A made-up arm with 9 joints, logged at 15 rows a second.
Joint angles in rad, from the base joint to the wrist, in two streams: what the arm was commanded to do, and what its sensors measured. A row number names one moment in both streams.
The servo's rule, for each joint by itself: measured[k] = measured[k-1] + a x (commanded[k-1-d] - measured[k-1]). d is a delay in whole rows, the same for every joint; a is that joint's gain. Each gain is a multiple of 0.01, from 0.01 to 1. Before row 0 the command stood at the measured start. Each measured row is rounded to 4 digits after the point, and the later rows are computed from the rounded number. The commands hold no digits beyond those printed.
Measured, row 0:
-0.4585, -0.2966, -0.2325, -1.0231, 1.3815, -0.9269, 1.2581, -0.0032, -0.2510
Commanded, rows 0 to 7:
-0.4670, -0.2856, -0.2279, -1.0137, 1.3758, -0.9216, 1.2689, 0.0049, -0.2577
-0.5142, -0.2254, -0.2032, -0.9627, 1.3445, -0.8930, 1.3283, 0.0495, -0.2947
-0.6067, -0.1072, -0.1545, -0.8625, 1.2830, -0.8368, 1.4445, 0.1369, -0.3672
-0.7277, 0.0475, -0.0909, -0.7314, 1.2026, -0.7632, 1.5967, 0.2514, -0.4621
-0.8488, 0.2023, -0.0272, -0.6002, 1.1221, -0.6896, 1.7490, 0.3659, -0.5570
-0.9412, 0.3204, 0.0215, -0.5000, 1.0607, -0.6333, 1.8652, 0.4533, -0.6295
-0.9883, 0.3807, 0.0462, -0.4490, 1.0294, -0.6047, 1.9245, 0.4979, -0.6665
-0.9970, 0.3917, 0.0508, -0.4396, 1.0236, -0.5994, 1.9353, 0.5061, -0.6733
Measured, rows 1 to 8:
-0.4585, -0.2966, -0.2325, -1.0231, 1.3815, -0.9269, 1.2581, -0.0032, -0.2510
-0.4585, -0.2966, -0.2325, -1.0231, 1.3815, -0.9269, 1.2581, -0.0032, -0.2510
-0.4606, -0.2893, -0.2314, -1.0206, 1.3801, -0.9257, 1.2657, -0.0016, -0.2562
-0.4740, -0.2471, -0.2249, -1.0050, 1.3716, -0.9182, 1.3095, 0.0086, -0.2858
-0.5072, -0.1548, -0.2087, -0.9665, 1.3503, -0.8995, 1.4040, 0.0343, -0.3485
-0.5623, -0.0213, -0.1816, -0.9030, 1.3149, -0.8682, 1.5389, 0.0777, -0.4360
-0.6339, 0.1263, -0.1461, -0.8212, 1.2686, -0.8271, 1.6860, 0.1353, -0.5292
-0.7107, 0.2544, -0.1076, -0.7345, 1.2187, -0.7825, 1.8114, 0.1989, -0.6064
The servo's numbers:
d 2
a 0.25 0.66 0.23 0.27 0.24 0.23 0.70 0.20 0.77

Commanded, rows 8 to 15:
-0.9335, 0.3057, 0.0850, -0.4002, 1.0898, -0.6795, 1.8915, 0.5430, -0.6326
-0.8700, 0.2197, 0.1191, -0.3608, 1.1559, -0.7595, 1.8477, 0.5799, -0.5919
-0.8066, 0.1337, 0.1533, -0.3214, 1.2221, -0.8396, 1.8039, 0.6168, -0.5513
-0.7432, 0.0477, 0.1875, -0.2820, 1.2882, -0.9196, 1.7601, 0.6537, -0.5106
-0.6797, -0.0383, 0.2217, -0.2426, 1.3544, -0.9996, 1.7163, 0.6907, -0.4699
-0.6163, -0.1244, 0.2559, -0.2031, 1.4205, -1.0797, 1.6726, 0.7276, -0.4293
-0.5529, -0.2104, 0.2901, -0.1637, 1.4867, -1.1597, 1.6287, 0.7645, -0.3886
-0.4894, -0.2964, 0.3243, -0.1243, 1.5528, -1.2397, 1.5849, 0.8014, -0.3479
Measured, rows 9 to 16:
-0.7801, 0.3378, -0.0722, -0.6574, 1.1733, -0.7416, 1.8906, 0.2587, -0.6527
-0.8343, 0.3734, -0.0439, -0.5986, 1.1374, -0.7089, 1.9219, 0.3082, -0.6686
-0.8591, 0.3287, -0.0143, -0.5450, 1.1260, -0.7021, 1.9006, 0.3552, -0.6409
-0.8618, 0.2568, 0.0164, -0.4953, 1.1332, -0.7153, 1.8636, 0.4001, -0.6032
-0.8480, 0.1756, 0.0479, -0.4483, 1.1545, -0.7439, 1.8218, 0.4434, -0.5632
-0.8218, 0.0912, 0.0800, -0.4034, 1.1866, -0.7843, 1.7786, 0.4855, -0.5227
-0.7863, 0.0057, 0.1126, -0.3600, 1.2269, -0.8338, 1.7350, 0.5265, -0.4820
-0.7438, -0.0802, 0.1456, -0.3176, 1.2734, -0.8904, 1.6913, 0.5667, -0.4414

